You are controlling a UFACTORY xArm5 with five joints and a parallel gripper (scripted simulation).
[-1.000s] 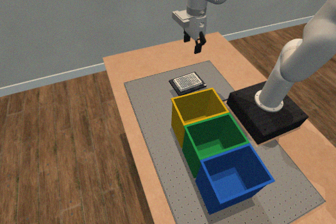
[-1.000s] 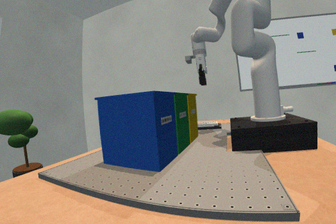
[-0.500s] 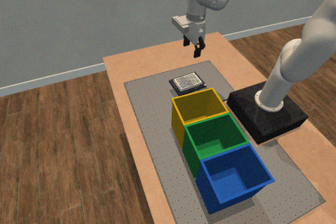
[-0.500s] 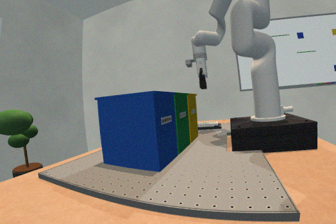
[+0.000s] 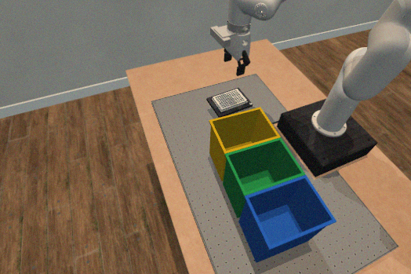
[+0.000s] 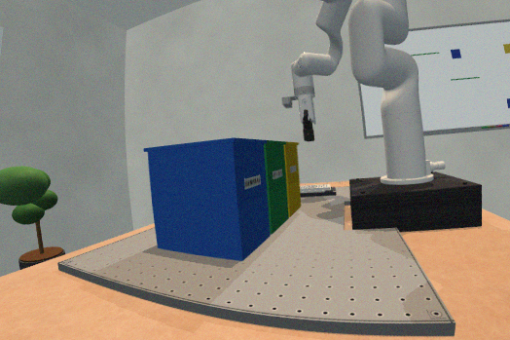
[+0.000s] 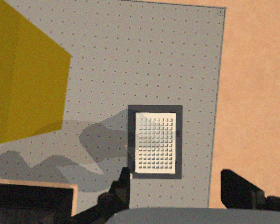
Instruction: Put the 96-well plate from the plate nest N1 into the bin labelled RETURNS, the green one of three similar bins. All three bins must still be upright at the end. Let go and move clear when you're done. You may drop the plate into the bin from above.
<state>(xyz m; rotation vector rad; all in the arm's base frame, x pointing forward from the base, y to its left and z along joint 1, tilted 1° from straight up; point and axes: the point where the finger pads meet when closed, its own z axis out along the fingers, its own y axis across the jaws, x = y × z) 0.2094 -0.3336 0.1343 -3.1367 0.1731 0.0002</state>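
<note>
Right now the white 96-well plate is 18 cm below my hand. Round my hand: nest frame 19 cm below; then yellow bin 25 cm to the left, 14 cm ahead, 11 cm below; then green bin 37 cm to the left, 17 cm ahead, 11 cm below.
</note>
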